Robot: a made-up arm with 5 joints.
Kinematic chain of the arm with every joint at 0, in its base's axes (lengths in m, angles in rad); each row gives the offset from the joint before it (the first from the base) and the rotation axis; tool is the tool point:
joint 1: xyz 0 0 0.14 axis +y
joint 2: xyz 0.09 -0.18 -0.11 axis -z
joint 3: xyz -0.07 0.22 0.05 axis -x
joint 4: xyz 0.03 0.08 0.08 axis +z
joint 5: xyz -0.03 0 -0.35 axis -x
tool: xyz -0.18 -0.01 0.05
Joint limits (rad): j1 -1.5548..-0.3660 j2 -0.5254..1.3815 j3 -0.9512..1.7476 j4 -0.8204..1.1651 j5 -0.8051..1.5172
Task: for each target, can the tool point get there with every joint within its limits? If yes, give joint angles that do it. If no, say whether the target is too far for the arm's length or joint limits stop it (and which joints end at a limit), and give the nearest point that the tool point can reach.
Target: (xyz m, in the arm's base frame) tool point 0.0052 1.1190 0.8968
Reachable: no: too far | nearest point 0.0452 0.3613 0.5072 | short by 0.853 m
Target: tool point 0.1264 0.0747 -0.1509
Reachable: yes | joints -0.8175 0.0181 -0.2721 0.4030 -0.5017
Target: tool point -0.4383 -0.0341 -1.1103
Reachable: no: too far | nearest point -0.1113 0.0150 -0.3015 | short by 0.874 m
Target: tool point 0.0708 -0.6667 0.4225
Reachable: no: joint limits stop it (at a limit: joint 1, joint 2, joint 4, joint 5) | nearest point 0.0631 -0.2695 0.1845 | short by 0.463 m
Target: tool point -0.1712 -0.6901 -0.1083
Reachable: no: joint limits stop it (at a limit: joint 1, joint 2, joint 3, joint 5) | nearest point -0.0419 -0.3538 -0.0264 | short by 0.369 m
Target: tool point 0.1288 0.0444 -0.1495
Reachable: yes | joints -0.7541 -0.1915 -0.5822 0.9777 -0.0237
